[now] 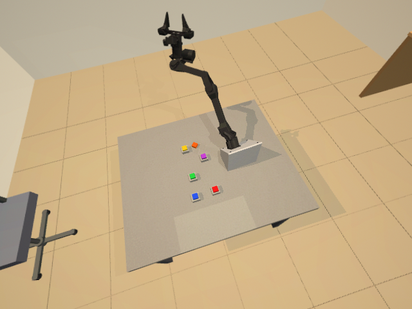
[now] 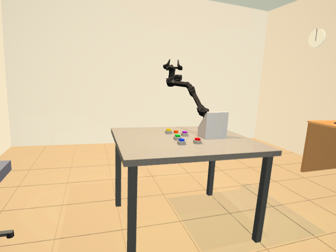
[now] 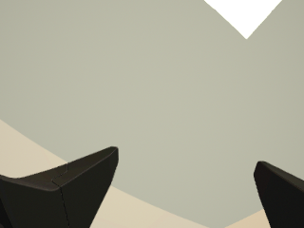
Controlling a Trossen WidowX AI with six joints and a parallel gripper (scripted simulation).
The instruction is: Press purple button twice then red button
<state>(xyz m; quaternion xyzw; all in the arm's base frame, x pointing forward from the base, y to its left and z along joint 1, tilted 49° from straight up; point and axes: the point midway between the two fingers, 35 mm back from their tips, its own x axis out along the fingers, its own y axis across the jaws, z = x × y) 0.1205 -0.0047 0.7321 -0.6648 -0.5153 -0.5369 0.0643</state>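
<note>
Right now the purple button is 630 mm below my gripper tip, 480 mm to the left of it and 110 mm ahead of it. Round my gripper tip: yellow button (630 mm below, 360 mm to the left, 200 mm ahead); green button (630 mm below, 580 mm to the left, 230 mm ahead); orange block (650 mm below, 350 mm to the left, 120 mm ahead).
</note>
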